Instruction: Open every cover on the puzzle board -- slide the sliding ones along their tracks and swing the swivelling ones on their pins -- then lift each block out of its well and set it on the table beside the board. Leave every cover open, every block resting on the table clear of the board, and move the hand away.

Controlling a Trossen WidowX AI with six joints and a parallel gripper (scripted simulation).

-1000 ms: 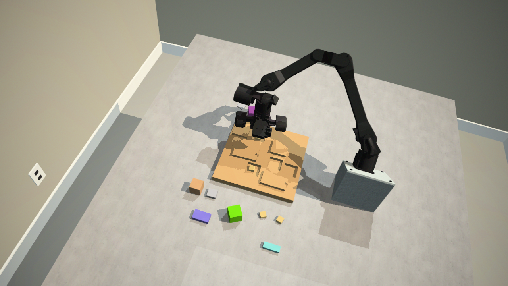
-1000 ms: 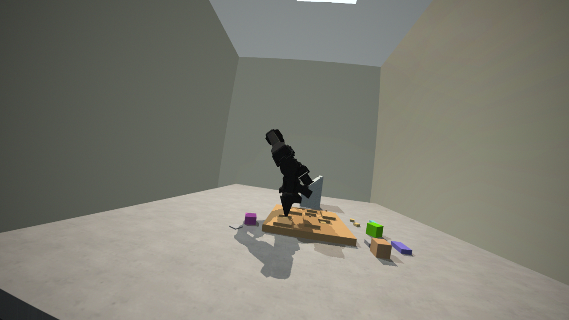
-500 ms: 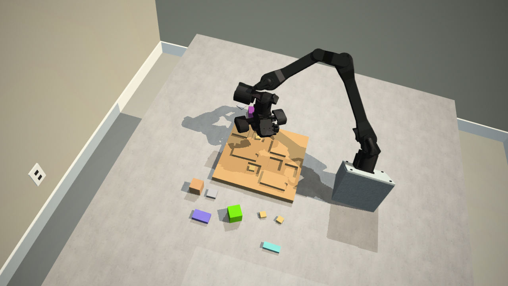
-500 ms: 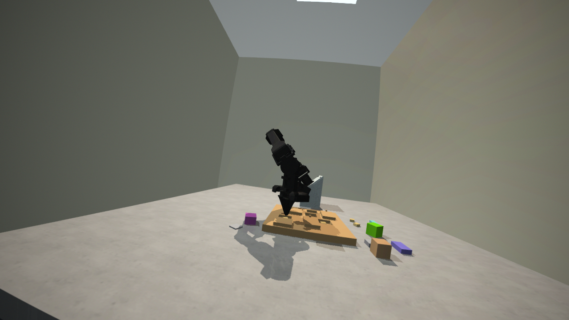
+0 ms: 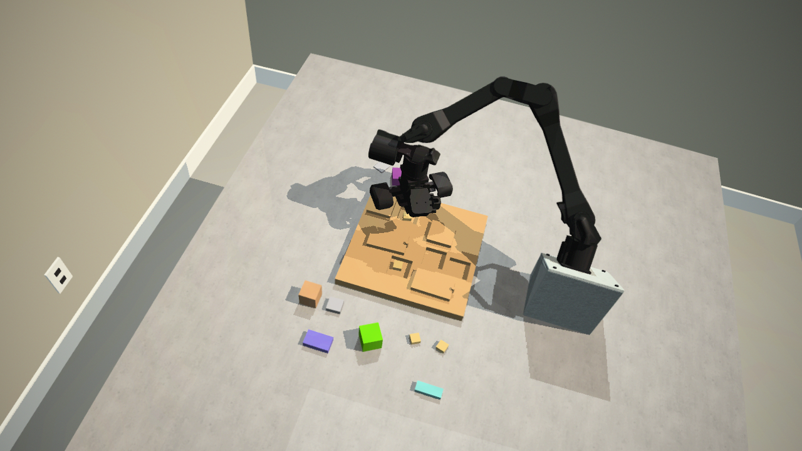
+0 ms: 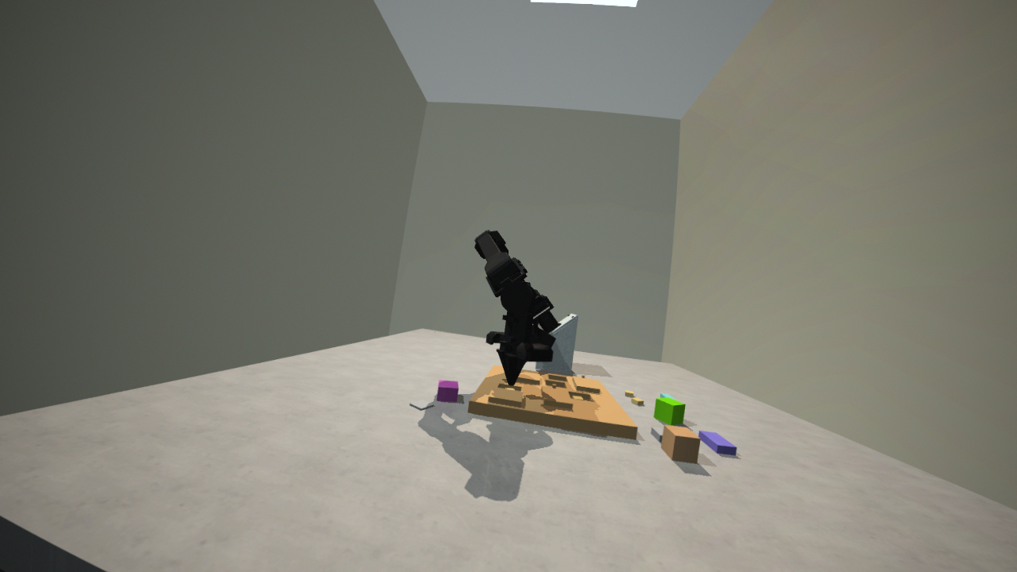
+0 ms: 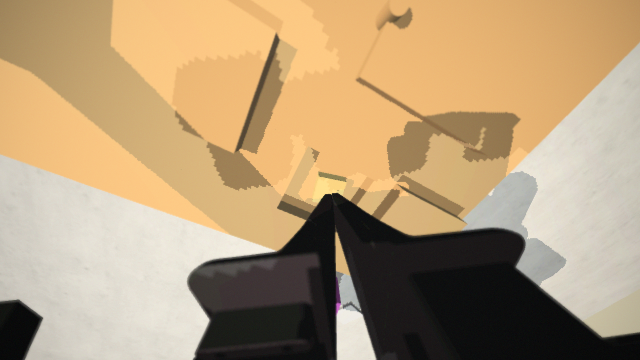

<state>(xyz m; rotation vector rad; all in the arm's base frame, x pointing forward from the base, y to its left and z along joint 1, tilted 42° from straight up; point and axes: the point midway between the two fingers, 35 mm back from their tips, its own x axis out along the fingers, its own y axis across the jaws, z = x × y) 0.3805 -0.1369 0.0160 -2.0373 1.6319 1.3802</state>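
Now: the magenta block 5 cm ahead of my gripper tip, 12 cm to the right of it and 2 cm below it. Also, from my gripper tip: orange block 15 cm ahead, 28 cm to the left, 1 cm below; grey block 9 cm ahead, 28 cm to the left, 2 cm below; thin grey plate 11 cm ahead, 15 cm to the right, 3 cm below.
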